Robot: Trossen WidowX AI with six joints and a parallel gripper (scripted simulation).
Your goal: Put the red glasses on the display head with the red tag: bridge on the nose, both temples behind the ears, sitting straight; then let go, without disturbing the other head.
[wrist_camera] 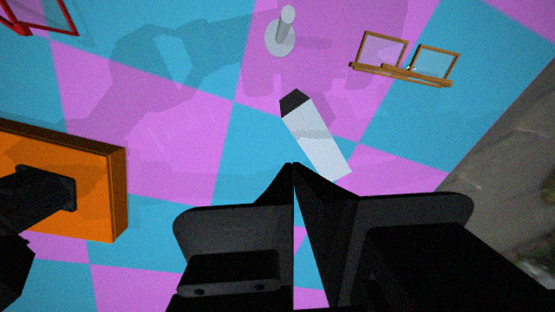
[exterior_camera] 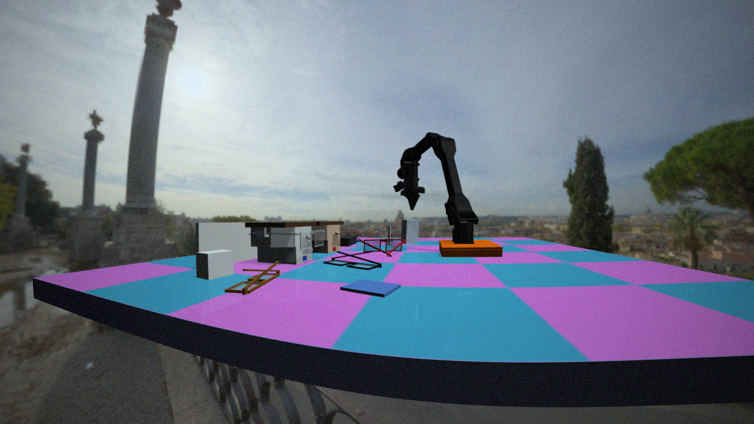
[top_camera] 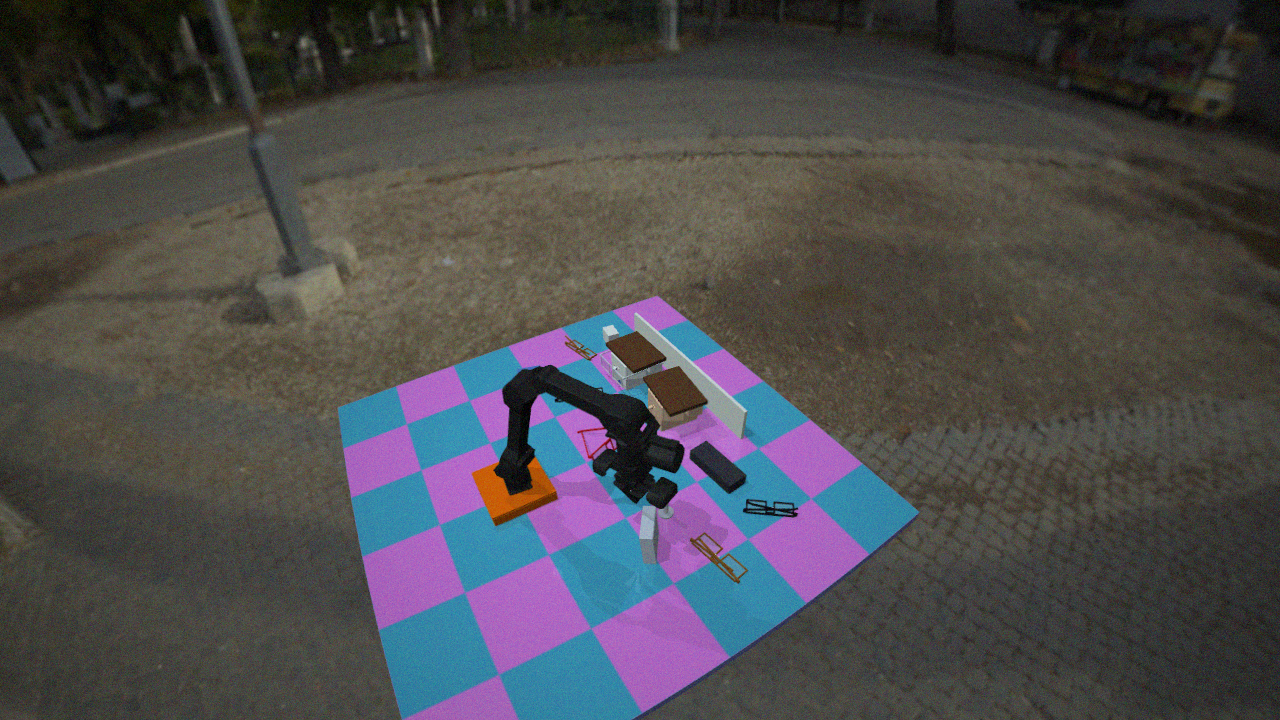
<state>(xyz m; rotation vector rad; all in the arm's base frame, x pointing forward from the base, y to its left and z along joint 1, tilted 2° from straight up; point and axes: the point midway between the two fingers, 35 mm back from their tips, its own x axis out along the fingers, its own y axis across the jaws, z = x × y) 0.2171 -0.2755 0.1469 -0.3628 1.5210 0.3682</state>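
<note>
The post lies 100 mm ahead of my gripper tip, 40 mm to the left of it and 130 mm below it. Also, from my gripper tip: skin-coloured head (260 mm ahead, 340 mm to the left, 100 mm below); then black box (290 mm ahead, 100 mm to the left, 140 mm below); then white wall (390 mm ahead, 460 mm to the left, 100 mm below).
</note>
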